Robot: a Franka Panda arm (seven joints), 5 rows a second.
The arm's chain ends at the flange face. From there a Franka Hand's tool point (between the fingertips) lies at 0.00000 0.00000 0.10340 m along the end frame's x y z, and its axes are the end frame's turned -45 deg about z.
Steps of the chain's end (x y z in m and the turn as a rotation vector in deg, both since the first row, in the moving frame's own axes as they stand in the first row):
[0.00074 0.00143 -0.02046 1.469 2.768 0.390]
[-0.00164 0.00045 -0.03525 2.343 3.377 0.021]
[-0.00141 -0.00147 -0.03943 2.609 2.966 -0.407]
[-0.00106 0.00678 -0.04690 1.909 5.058 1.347]
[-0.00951 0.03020 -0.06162 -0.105 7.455 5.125]
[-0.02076 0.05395 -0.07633 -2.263 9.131 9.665]
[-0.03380 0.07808 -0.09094 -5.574 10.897 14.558]
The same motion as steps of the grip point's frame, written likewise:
[0.00491 0.00321 -0.02061 -0.919 2.996 0.390]
[0.00581 0.00048 -0.03552 -0.731 4.045 0.021]
[0.00715 -0.00161 -0.03968 -0.252 3.942 -0.407]
[0.00329 0.00816 -0.04736 -2.227 4.926 1.347]
[-0.01917 0.02466 -0.06249 -5.346 5.197 5.125]
[-0.04537 0.03861 -0.07772 -8.057 4.856 9.665]
[-0.07509 0.05280 -0.09328 -11.647 3.764 14.558]

